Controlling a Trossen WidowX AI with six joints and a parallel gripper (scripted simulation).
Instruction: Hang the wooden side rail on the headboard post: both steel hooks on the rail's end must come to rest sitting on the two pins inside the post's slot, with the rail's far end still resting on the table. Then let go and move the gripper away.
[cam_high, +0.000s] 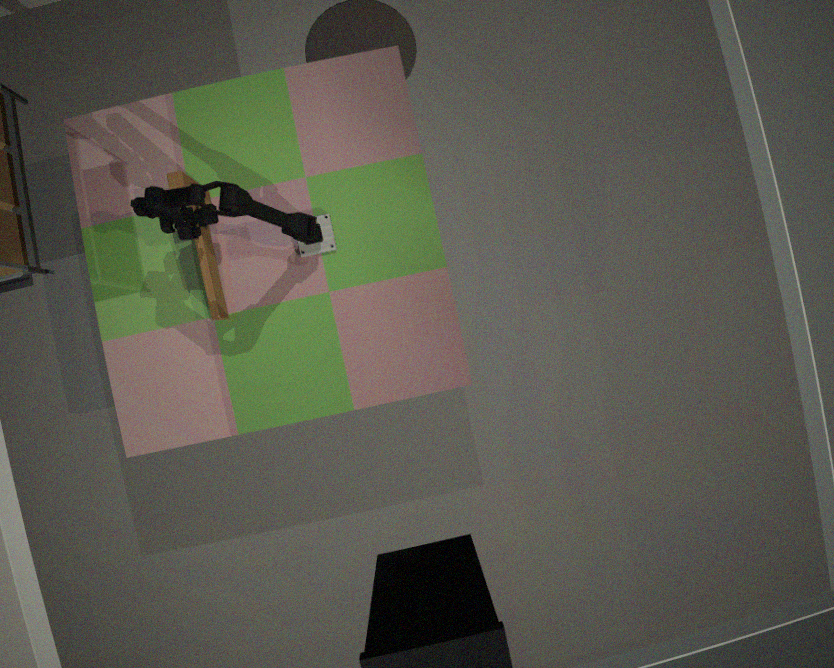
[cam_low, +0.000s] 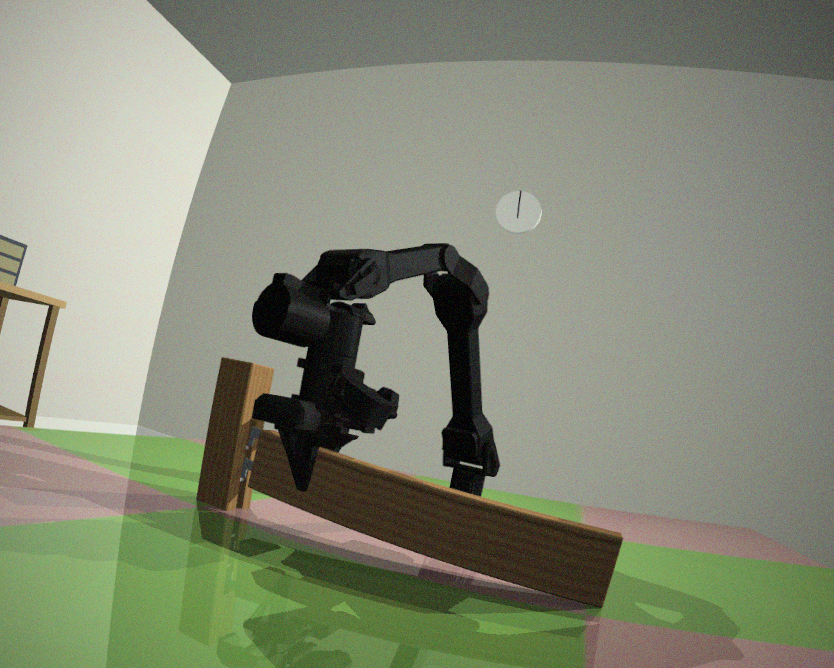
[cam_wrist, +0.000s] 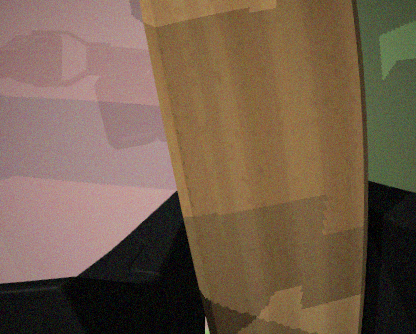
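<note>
The headboard post lies 11 cm to the right of my gripper tip and 4 cm above it.
</note>
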